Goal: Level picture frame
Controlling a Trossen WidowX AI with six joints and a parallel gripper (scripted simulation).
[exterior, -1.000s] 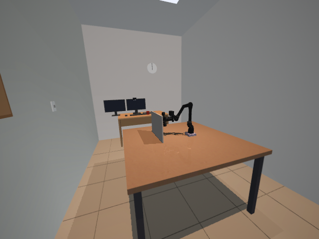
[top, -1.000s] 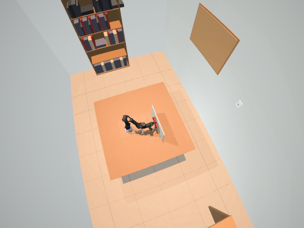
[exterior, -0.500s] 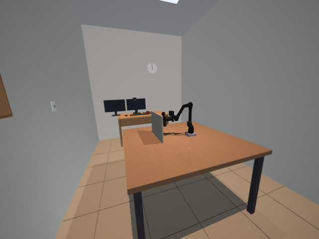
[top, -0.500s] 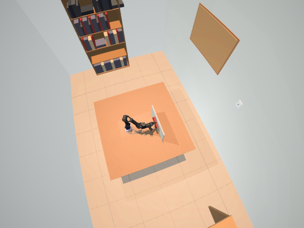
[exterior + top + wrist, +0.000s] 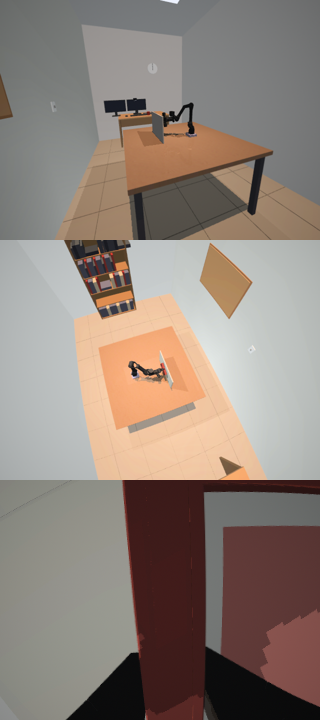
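The red picture frame is 20 mm to the left of my gripper tip and 50 mm below it. The rest, counted from my gripper tip: grey wall panel 20 mm ahead, 10 mm to the left, 60 mm below.
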